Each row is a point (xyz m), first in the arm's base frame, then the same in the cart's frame.
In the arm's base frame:
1: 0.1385 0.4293 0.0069
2: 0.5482 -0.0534 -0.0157
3: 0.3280 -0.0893 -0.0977
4: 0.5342 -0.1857 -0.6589
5: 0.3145 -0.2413 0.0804
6: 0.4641 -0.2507 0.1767
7: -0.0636 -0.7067 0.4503
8: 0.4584 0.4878 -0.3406
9: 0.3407 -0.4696 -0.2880
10: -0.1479 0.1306 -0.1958
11: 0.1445 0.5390 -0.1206
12: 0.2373 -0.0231 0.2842
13: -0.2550 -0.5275 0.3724
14: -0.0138 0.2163 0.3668
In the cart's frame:
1: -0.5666 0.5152 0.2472
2: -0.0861 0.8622 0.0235
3: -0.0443 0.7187 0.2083
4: 0.3442 0.3859 -0.1158
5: -0.0039 0.9199 0.3219
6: -0.0234 1.0641 0.2192
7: 0.1615 1.2535 0.9200
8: -0.4017 0.3407 -0.1637
9: 0.3781 0.7231 0.2593
10: -0.2484 0.3525 0.5381
11: -0.5968 0.3693 0.1689
12: -0.3025 0.9655 0.3841
13: 0.0205 1.0381 1.0125
14: -0.5826 0.8318 0.5596

